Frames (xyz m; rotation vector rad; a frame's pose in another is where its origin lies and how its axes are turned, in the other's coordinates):
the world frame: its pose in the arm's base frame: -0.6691 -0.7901 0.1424 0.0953 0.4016 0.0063
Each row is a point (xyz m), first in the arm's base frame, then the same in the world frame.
Working: the arm's base frame: its pose in the world frame: 0.6912 0.7817 0.0587 -0.0953 -0.4016 -0.0063

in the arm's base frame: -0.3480 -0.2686 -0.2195
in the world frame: 0.4497 0.4893 -0.2537
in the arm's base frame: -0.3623 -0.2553 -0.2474
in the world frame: 0.4478 0.4997 -0.2861
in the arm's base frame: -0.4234 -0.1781 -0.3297
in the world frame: 0.4256 0.5681 -0.3924
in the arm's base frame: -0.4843 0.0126 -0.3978
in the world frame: 0.4008 0.7507 -0.4960
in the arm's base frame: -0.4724 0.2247 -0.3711
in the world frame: 0.4067 0.9645 -0.4863
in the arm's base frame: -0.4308 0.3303 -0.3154
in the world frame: 0.4259 1.0754 -0.4286
